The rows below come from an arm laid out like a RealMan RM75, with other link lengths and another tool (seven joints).
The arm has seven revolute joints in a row. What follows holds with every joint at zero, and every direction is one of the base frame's.
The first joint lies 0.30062 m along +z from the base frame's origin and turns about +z.
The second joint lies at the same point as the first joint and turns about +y.
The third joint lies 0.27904 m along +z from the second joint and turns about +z.
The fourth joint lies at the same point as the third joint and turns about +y.
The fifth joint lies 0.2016 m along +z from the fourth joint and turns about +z.
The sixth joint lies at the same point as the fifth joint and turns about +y.
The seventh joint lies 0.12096 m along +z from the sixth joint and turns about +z.
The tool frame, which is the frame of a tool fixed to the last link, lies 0.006 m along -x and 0.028 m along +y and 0.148 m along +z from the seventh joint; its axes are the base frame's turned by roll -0.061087, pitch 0 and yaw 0.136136 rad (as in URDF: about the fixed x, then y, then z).
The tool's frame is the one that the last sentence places.
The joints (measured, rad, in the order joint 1, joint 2, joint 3, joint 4, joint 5, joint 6, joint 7), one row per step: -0.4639, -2.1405, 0.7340, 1.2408, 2.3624, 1.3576, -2.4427; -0.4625, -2.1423, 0.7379, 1.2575, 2.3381, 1.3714, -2.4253; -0.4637, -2.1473, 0.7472, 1.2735, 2.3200, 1.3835, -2.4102; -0.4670, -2.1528, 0.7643, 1.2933, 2.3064, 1.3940, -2.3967; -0.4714, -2.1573, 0.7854, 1.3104, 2.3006, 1.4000, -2.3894; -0.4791, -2.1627, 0.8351, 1.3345, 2.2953, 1.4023, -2.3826; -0.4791, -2.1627, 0.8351, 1.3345, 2.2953, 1.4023, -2.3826; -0.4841, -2.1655, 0.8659, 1.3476, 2.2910, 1.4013, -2.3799; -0.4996, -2.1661, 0.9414, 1.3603, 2.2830, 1.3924, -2.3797; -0.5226, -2.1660, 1.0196, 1.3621, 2.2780, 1.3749, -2.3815; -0.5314, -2.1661, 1.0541, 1.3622, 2.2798, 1.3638, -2.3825
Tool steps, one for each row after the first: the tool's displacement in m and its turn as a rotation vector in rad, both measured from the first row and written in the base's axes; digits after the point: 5 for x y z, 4 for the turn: 0.00922, -0.00052, 0.00127, -0.0003, -0.0060, -0.0357; 0.01929, -0.00151, -0.00017, -0.0065, -0.0087, -0.0722; 0.03055, -0.00240, -0.00267, -0.0161, -0.0039, -0.1142; 0.04000, -0.00313, -0.00601, -0.0277, 0.0056, -0.1492; 0.05517, -0.00480, -0.01425, -0.0535, 0.0279, -0.2068; 0.05517, -0.00480, -0.01425, -0.0535, 0.0279, -0.2068; 0.06449, -0.00573, -0.01925, -0.0677, 0.0396, -0.2410; 0.08337, -0.00826, -0.03274, -0.1066, 0.0641, -0.3095; 0.10233, -0.01052, -0.04810, -0.1462, 0.0884, -0.3768; 0.10879, -0.01152, -0.05481, -0.1614, 0.1028, -0.4029
